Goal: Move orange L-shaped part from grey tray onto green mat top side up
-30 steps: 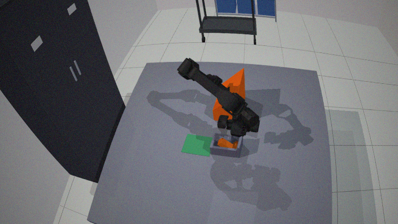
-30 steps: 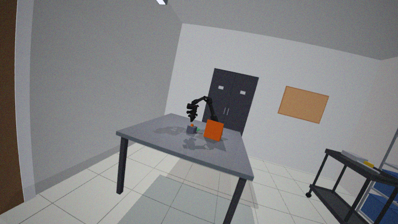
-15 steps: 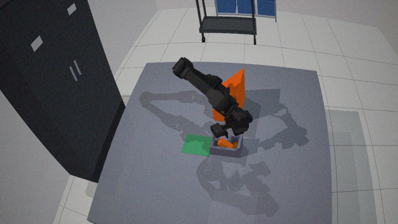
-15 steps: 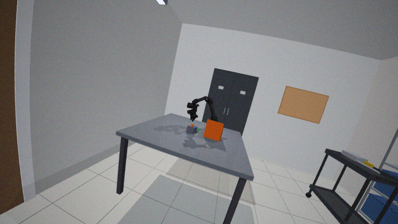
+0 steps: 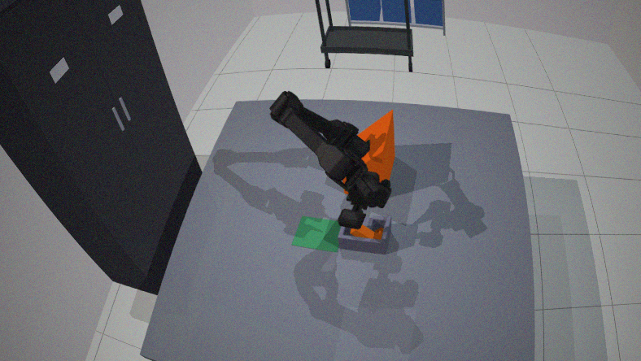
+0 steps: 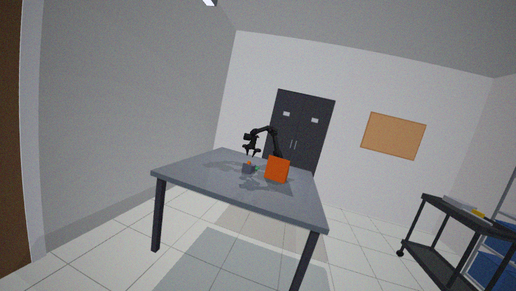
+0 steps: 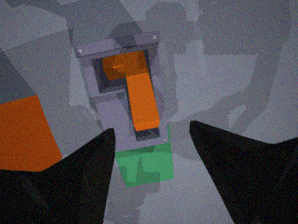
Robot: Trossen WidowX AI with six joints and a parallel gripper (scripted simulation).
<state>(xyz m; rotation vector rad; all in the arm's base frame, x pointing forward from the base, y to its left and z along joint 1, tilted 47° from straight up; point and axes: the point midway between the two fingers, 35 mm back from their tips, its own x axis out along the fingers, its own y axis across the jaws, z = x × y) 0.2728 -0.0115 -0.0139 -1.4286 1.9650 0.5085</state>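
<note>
Now: gripper tip 110 mm above the orange L-shaped part, 30 mm to the right of it and 10 mm past it. The rest, counted from my gripper tip: green mat 160 mm below, 150 mm to the right, 50 mm behind.
</note>
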